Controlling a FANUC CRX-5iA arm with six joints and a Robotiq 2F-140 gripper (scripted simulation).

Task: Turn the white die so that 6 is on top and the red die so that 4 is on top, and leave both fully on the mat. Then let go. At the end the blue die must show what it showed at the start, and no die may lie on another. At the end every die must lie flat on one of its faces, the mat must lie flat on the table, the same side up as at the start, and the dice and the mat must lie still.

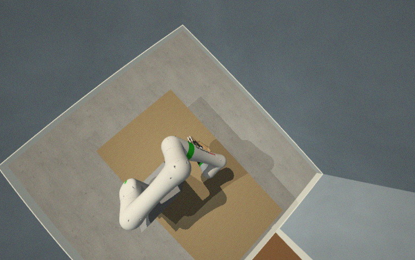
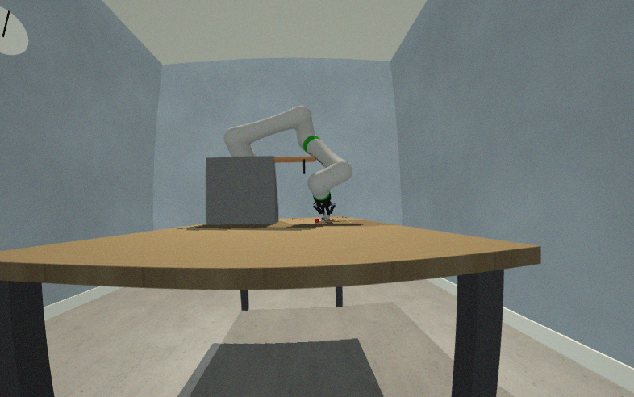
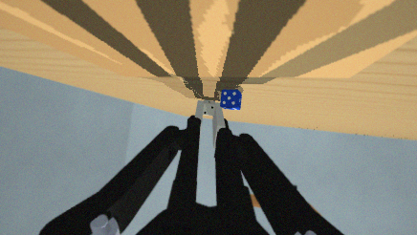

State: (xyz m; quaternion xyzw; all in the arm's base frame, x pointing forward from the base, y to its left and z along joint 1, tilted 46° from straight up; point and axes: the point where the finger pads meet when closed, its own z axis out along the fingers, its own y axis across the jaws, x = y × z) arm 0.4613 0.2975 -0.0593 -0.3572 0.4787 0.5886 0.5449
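Right now my hand is 20 mm to the right of the white die and 20 mm above it. Also, from my hand: blue die: 20 mm behind, 40 mm to the right, 20 mm below; red die: 60 mm behind, 270 mm to the right, 20 mm below; tan mat: 10 mm ahead, 150 mm to the right, 30 mm below.
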